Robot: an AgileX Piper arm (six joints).
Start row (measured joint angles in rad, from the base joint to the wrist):
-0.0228 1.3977 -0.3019 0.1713 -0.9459 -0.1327
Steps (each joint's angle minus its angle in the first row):
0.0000 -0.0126 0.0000 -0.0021 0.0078 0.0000
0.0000 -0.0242 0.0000 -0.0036 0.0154 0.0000
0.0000 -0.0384 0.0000 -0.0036 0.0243 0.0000
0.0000 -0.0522 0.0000 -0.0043 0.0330 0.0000
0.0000 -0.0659 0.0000 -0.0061 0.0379 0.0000
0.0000 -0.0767 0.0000 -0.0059 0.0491 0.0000
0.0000 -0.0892 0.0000 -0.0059 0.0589 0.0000
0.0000 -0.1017 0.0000 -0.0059 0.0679 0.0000
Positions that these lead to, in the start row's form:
-0.0228 1.3851 -0.3019 0.1692 -0.9381 -0.1327
-0.0228 1.3735 -0.3019 0.1677 -0.9305 -0.1327
-0.0228 1.3593 -0.3019 0.1677 -0.9216 -0.1327
-0.0228 1.3455 -0.3019 0.1670 -0.9129 -0.1327
-0.0228 1.3318 -0.3019 0.1652 -0.9080 -0.1327
-0.0228 1.3210 -0.3019 0.1654 -0.8968 -0.1327
-0.0228 1.3085 -0.3019 0.1654 -0.8870 -0.1327
-0.0228 1.2960 -0.3019 0.1654 -0.8780 -0.1327

